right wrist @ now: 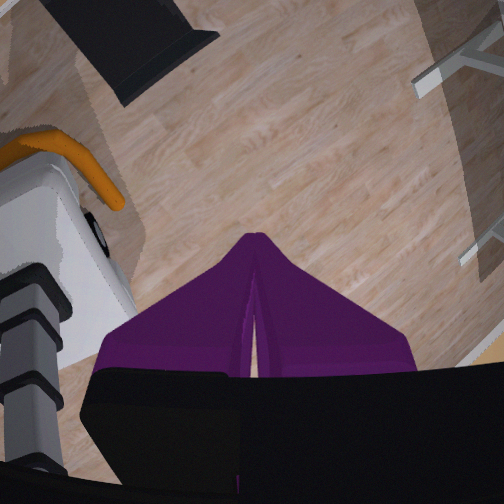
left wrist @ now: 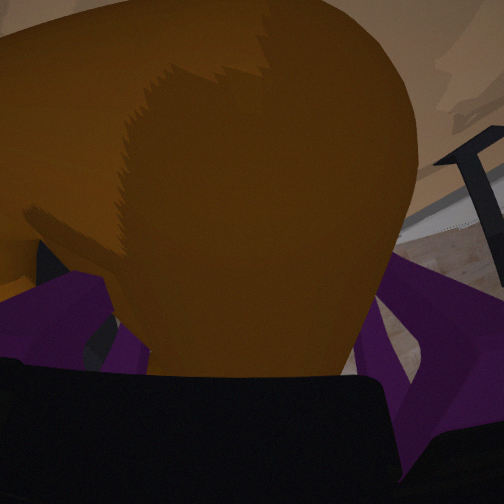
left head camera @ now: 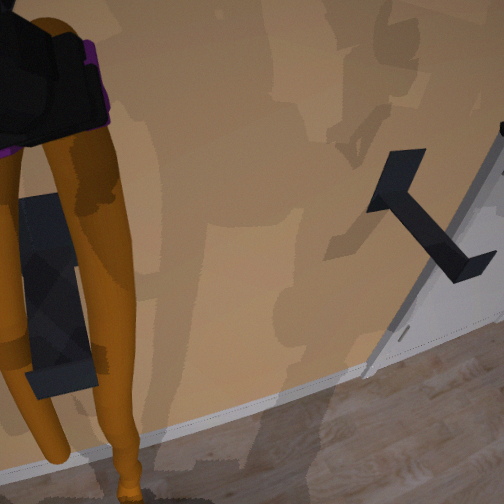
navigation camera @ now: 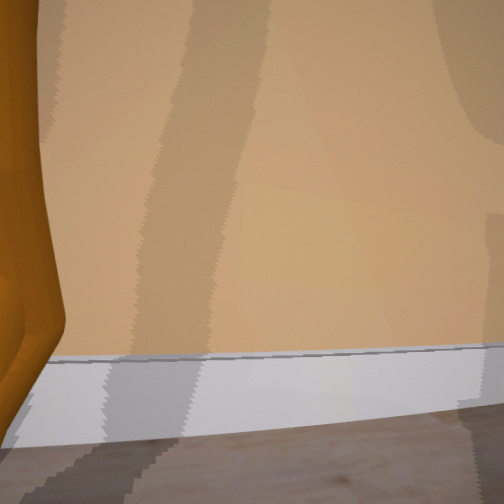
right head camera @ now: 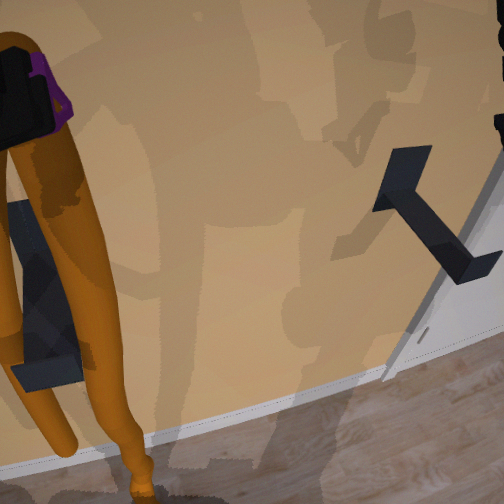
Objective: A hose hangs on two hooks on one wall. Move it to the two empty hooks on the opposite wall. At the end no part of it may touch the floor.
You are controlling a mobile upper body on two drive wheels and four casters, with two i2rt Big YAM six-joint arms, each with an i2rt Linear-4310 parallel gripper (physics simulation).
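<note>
The orange hose (left head camera: pixel 107 280) hangs in a loop from my left gripper (left head camera: pixel 50 85), which is shut on its top bend near the tan wall. Its strands fall on both sides of the left dark hook (left head camera: pixel 55 305). The longer strand reaches down to the floor (left head camera: pixel 131 492); the shorter one ends above the baseboard. The hose fills the left wrist view (left wrist: pixel 225 200) between the purple fingers. The right dark hook (left head camera: pixel 425 220) is empty. My right gripper (right wrist: pixel 255 240) is shut and empty above the wooden floor. The right head view shows the hose (right head camera: pixel 85 280) and both hooks too.
A white door panel (left head camera: pixel 465 300) stands beside the right hook. A white baseboard (navigation camera: pixel 275 390) runs along the wall. The right wrist view shows my white base (right wrist: pixel 50 240), a hose end (right wrist: pixel 70 155) beside it, and grey furniture legs (right wrist: pixel 450 65).
</note>
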